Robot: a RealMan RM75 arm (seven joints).
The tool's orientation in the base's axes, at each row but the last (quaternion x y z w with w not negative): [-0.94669 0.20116 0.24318 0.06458]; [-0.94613 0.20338 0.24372 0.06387]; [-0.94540 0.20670 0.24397 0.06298]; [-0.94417 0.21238 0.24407 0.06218]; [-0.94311 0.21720 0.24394 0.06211]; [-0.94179 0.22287 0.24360 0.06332]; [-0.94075 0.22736 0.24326 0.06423]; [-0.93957 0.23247 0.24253 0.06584]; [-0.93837 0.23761 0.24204 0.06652]
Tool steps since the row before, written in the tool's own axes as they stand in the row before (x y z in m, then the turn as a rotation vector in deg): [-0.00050 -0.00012 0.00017 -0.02 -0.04 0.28]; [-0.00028 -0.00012 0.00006 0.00 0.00 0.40]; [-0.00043 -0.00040 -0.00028 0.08 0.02 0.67]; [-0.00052 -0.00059 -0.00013 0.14 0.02 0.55]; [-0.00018 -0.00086 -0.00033 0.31 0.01 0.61]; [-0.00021 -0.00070 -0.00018 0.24 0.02 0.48]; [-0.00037 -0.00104 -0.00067 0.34 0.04 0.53]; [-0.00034 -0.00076 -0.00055 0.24 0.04 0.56]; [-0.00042 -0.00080 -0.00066 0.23 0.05 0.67]
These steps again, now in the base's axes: [-0.00042 0.00032 0.00010 -0.12 0.11 -0.23]; [-0.00020 0.00022 0.00009 -0.17 0.09 -0.35]; [-0.00005 0.00046 0.00046 -0.24 0.10 -0.62]; [-0.00010 0.00070 0.00038 -0.14 0.05 -0.55]; [0.00038 0.00077 0.00039 -0.02 0.01 -0.68]; [0.00023 0.00067 0.00027 -0.03 0.00 -0.54]; [0.00048 0.00092 0.00078 0.02 -0.05 -0.63]; [0.00033 0.00068 0.00065 -0.07 0.00 -0.61]; [0.00034 0.00072 0.00079 -0.13 0.02 -0.70]
